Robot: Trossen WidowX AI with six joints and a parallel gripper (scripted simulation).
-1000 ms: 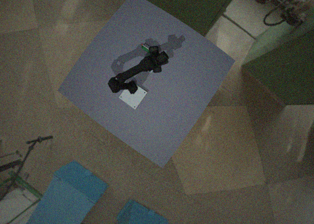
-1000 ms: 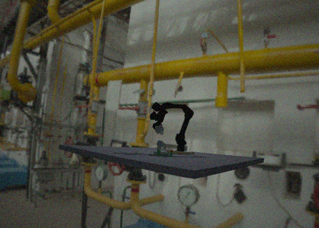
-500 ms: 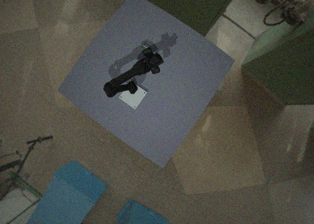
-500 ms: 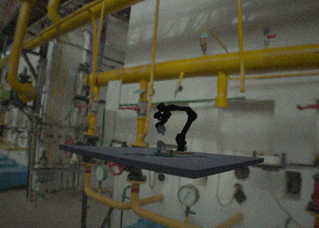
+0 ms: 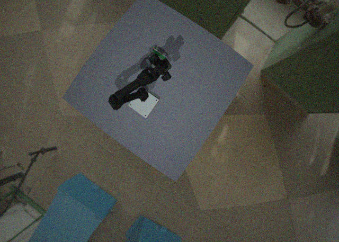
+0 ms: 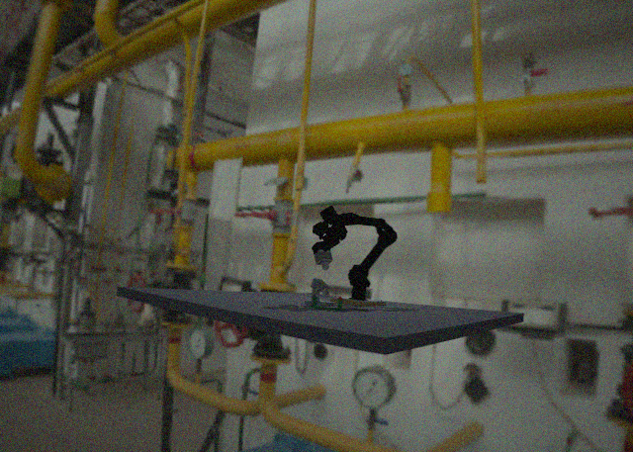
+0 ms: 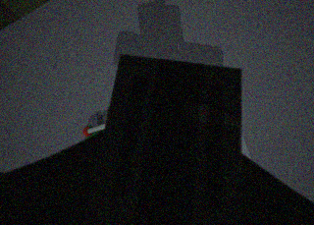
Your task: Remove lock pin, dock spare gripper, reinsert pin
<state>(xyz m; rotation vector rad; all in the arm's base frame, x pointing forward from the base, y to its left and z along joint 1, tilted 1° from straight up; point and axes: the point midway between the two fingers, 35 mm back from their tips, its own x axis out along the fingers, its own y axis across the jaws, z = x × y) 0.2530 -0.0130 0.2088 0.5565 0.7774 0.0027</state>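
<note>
Now: the green mount 190 mm below my gripper tip, 140 mm to the left of it and 100 mm ahead of it. Round my gripper tip: spare gripper 10 mm to the left, 10 mm below, 10 mm behind.
</note>
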